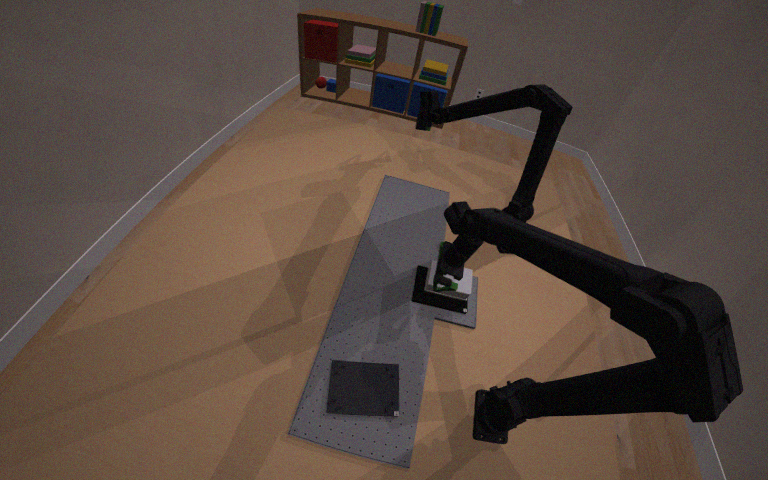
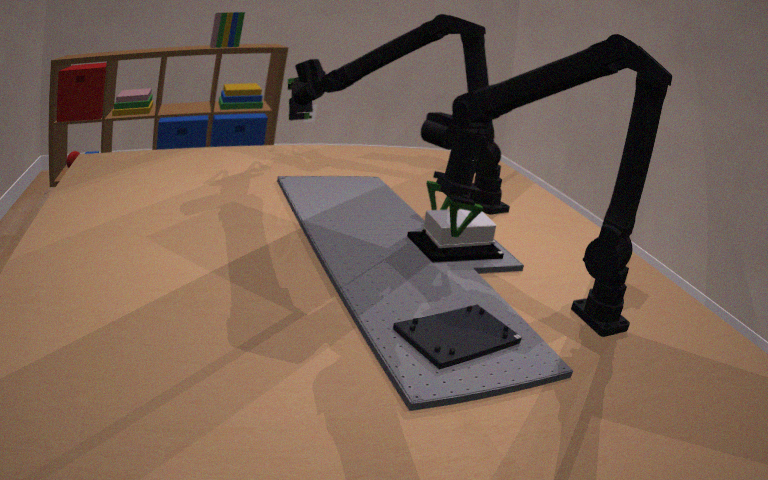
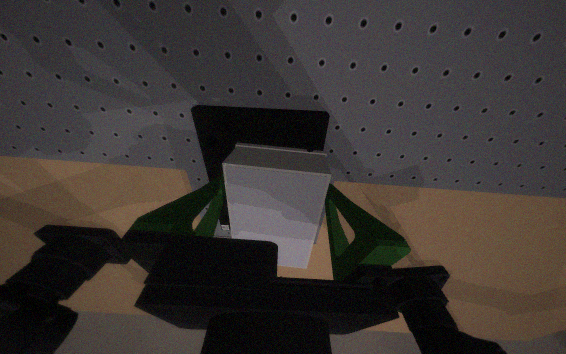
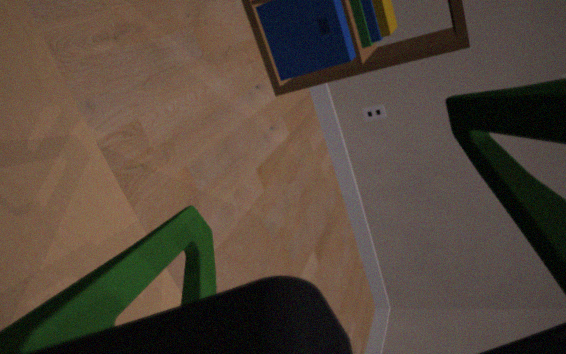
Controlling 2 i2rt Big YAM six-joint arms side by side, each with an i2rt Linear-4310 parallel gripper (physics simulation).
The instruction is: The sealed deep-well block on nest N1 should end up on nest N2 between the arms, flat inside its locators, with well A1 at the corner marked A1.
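Note:
The white sealed block sits upright on black nest N2 and looks level. A small white corner mark shows on that nest. Well A1 cannot be made out, and most locators are hidden. My left gripper is open, its green fingers still down on both sides of the block. Nest N1 is bare, with its locator pegs showing. My right gripper is open and empty, raised far from the nests.
A long perforated grey plate lies under N1 and partly beside N2. The left arm's base stands on the wooden table near N1. A shelf unit stands in the background.

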